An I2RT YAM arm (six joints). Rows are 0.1 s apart.
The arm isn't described. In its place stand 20 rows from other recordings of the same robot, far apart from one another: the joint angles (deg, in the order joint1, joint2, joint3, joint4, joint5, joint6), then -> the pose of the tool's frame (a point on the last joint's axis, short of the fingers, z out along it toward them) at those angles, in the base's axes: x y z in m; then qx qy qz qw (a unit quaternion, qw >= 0).
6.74, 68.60, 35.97, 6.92, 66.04, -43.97 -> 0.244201, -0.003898, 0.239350, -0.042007, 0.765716, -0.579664, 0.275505
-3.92, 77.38, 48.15, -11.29, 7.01, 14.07 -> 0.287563, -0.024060, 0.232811, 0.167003, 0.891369, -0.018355, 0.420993
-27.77, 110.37, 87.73, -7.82, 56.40, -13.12 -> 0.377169, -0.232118, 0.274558, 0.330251, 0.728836, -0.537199, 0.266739
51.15, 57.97, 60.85, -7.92, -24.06, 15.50 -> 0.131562, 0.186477, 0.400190, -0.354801, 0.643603, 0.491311, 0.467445
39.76, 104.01, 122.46, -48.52, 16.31, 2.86 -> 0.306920, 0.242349, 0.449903, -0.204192, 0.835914, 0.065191, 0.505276
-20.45, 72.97, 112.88, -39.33, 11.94, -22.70 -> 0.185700, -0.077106, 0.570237, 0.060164, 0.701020, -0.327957, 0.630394
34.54, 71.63, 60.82, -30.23, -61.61, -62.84 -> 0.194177, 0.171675, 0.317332, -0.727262, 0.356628, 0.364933, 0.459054
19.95, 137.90, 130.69, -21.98, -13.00, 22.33 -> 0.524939, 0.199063, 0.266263, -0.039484, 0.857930, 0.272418, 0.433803
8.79, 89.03, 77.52, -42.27, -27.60, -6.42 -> 0.323547, 0.066720, 0.302218, -0.195650, 0.905094, 0.232911, 0.297116
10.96, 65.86, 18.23, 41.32, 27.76, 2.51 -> 0.225357, 0.026753, 0.202246, 0.106319, 0.733025, -0.101519, 0.664127
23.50, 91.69, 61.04, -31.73, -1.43, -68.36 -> 0.293061, 0.128396, 0.207006, -0.699738, 0.673238, -0.079870, 0.225251
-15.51, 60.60, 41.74, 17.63, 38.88, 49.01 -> 0.228494, -0.086600, 0.318899, 0.556573, 0.445625, -0.037666, 0.700161
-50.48, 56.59, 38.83, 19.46, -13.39, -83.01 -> 0.155801, -0.175912, 0.319507, -0.274060, 0.640673, -0.622668, 0.355970
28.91, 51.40, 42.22, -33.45, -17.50, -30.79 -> 0.157780, 0.099365, 0.266856, -0.503503, 0.754614, 0.132777, 0.399265
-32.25, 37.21, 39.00, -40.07, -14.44, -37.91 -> 0.121364, -0.066078, 0.273575, -0.098828, 0.888932, -0.156139, 0.419110
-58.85, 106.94, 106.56, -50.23, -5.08, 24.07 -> 0.215702, -0.350774, 0.339825, 0.611559, 0.714773, -0.060808, 0.333763
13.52, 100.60, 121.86, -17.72, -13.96, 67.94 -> 0.370838, 0.098001, 0.524452, 0.232120, 0.645104, 0.534966, 0.493733
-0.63, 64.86, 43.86, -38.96, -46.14, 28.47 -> 0.207736, 0.023386, 0.235295, 0.124942, 0.885608, 0.424712, 0.140382
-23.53, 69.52, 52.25, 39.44, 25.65, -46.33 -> 0.248407, -0.124973, 0.385410, 0.073040, 0.569720, -0.564848, 0.592479
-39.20, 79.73, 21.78, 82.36, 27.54, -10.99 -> 0.183276, -0.170717, 0.241079, 0.322257, 0.461446, -0.463028, 0.684707
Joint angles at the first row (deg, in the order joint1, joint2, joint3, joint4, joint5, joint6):
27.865 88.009 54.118 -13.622 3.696 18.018
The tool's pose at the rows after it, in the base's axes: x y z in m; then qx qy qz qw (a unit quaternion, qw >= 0):
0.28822, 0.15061, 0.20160, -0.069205, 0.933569, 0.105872, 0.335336
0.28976, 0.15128, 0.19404, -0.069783, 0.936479, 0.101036, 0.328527
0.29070, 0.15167, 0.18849, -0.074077, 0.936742, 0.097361, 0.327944
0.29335, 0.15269, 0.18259, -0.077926, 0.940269, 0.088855, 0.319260
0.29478, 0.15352, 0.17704, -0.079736, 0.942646, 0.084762, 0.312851
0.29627, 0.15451, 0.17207, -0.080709, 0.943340, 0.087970, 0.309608
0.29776, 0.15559, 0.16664, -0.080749, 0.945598, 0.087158, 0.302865
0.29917, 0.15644, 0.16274, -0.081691, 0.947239, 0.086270, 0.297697
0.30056, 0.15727, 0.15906, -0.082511, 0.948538, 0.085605, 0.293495
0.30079, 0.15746, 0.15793, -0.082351, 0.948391, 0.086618, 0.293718
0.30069, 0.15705, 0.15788, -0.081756, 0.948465, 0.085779, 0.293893
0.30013, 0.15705, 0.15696, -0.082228, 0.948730, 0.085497, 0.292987
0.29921, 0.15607, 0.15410, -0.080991, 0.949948, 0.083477, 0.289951
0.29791, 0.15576, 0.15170, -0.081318, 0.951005, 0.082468, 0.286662
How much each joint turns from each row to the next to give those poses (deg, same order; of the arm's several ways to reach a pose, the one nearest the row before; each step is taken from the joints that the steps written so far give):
0.176 1.768 0.199 0.088 0.434 -0.001
-0.004 1.242 -0.305 0.555 0.177 -0.072
0.002 0.790 -0.503 1.078 0.175 -0.572
-0.023 1.454 0.453 -0.346 0.340 -0.515
0.021 1.097 0.045 0.152 0.100 -0.165
-0.024 0.942 -0.162 0.880 -0.504 0.047
0.025 1.127 0.103 0.226 -0.177 0.135
-0.002 0.896 0.193 0.084 -0.154 -0.022
0.000 0.848 0.170 0.179 -0.132 -0.023
0.001 0.178 -0.107 0.354 -0.088 0.044
-0.044 -0.046 -0.064 0.001 0.088 0.000
0.044 0.030 -0.173 0.088 0.001 -0.005
-0.064 0.169 -0.434 0.173 0.087 0.086
0.056 0.110 -0.389 0.083 -0.012 0.047

